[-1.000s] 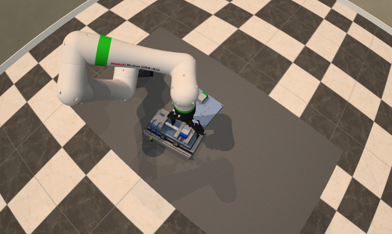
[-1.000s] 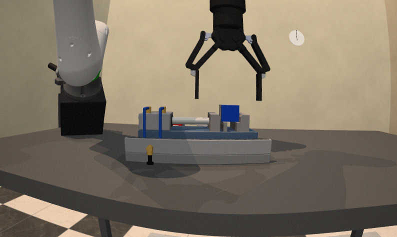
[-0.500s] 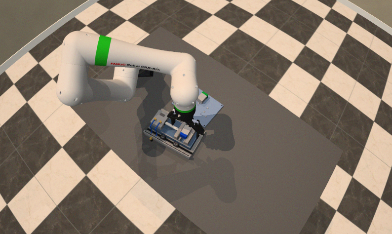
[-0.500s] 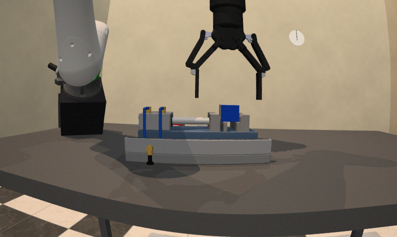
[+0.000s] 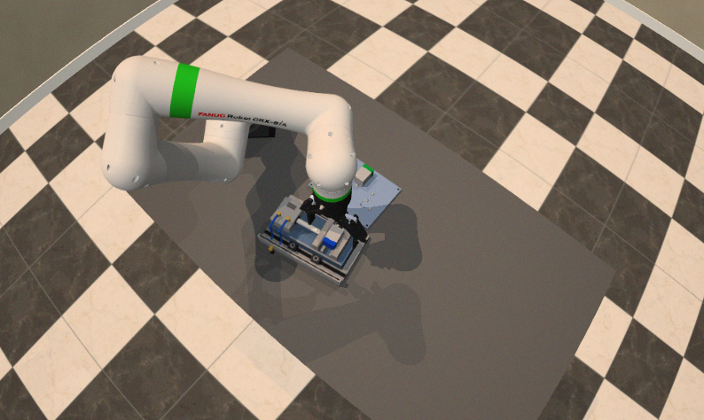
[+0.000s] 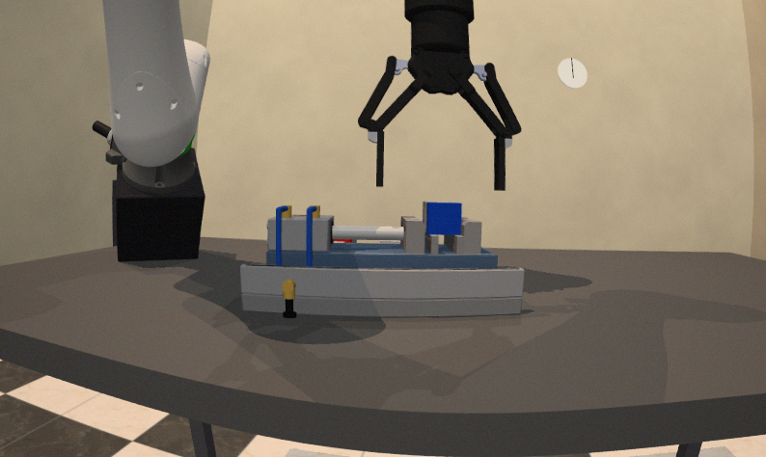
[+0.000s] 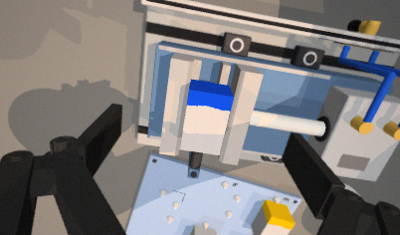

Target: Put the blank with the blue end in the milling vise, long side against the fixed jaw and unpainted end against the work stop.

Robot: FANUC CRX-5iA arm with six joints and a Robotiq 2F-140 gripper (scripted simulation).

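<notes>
Now: the blue-ended blank 40 mm below my hand. The rest, counted from my hand: fixed jaw: 60 mm below, 30 mm ahead, 10 mm to the left; then moving jaw: 60 mm below, 30 mm behind, 10 mm to the right; then work stop: 50 mm to the left, 50 mm below, 10 mm behind.
</notes>
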